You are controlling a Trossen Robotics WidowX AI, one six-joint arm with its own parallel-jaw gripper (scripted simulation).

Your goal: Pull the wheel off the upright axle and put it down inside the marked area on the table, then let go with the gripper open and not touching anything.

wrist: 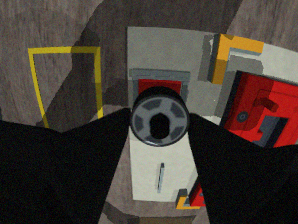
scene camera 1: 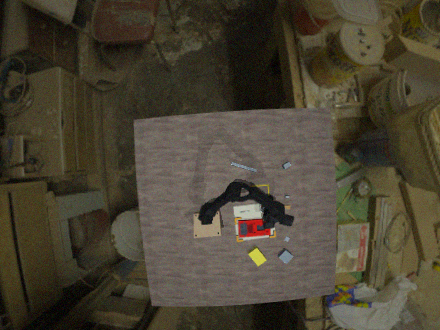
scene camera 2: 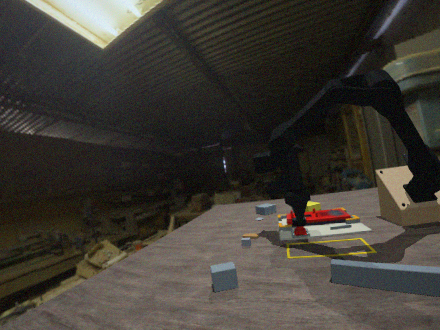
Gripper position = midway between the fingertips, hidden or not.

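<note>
Gripper (scene camera 2: 299, 221) (wrist: 159, 116), visible.
</note>
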